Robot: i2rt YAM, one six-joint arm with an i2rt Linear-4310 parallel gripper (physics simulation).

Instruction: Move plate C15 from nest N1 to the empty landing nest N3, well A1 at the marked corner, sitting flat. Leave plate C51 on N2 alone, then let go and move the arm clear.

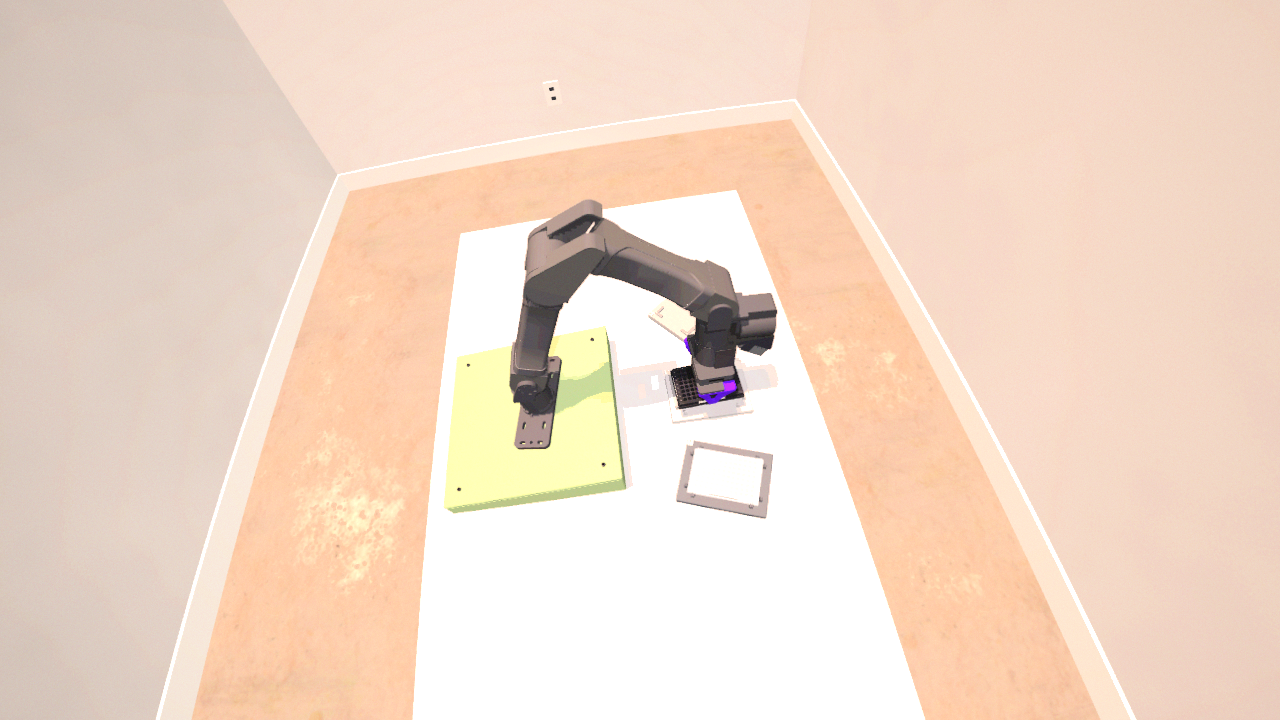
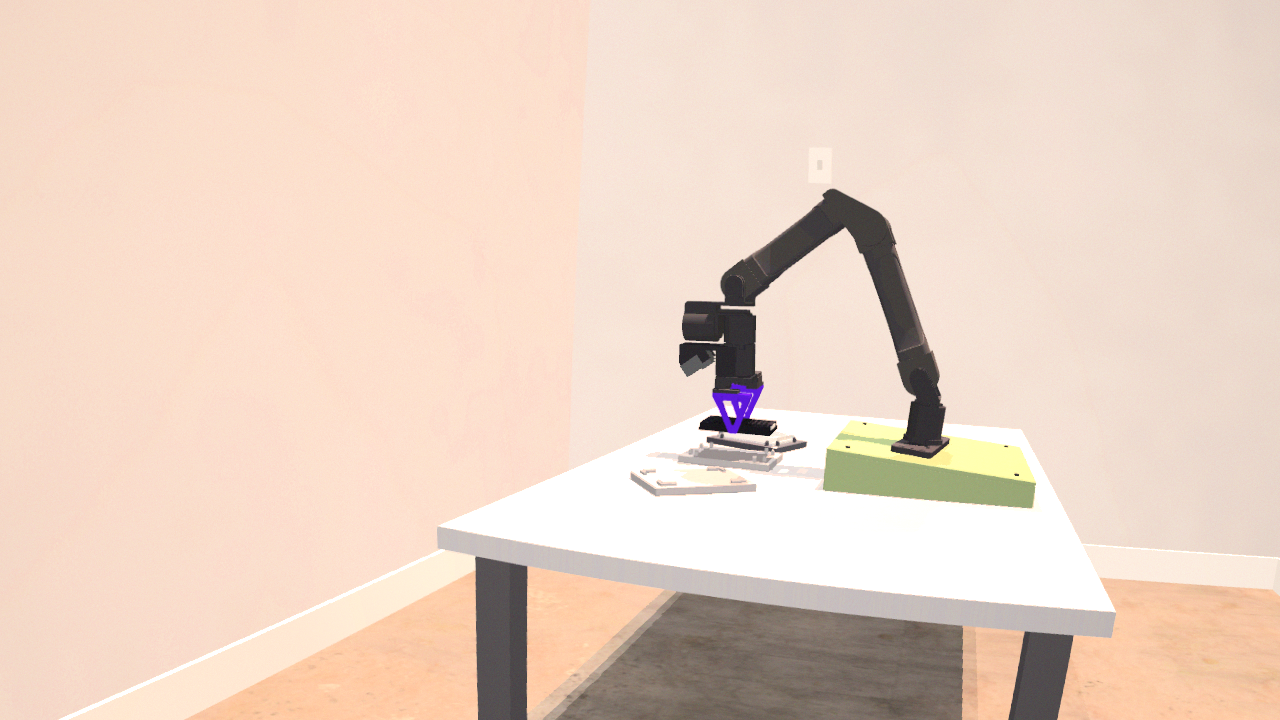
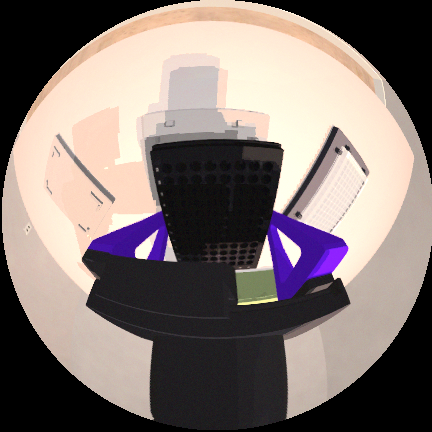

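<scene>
My gripper point(image 1: 715, 390) point(image 2: 735, 415) point(image 3: 217, 214) has purple fingers and is shut on the long sides of plate C15 point(image 1: 683, 385) point(image 2: 749, 425) point(image 3: 217, 189), a black well plate. It holds the plate level, a little above the pale landing nest N3 point(image 1: 702, 415) point(image 2: 702, 457) point(image 3: 257, 120) in the middle of the row. White plate C51 point(image 1: 726, 475) point(image 2: 749, 439) point(image 3: 342, 189) sits in the grey-framed nest N2 point(image 1: 687, 476) point(image 2: 792, 445) point(image 3: 322, 169). Nest N1 point(image 1: 667, 315) point(image 2: 690, 480) point(image 3: 72, 181) lies empty on the other side of N3. N3's corner mark is hidden under the plate.
The arm stands on a green base block point(image 1: 579, 457) point(image 2: 935, 480) on the white table point(image 1: 625, 605) point(image 2: 780, 542). The three nests lie in a row beside the block. The arm's elbow rises high over the table.
</scene>
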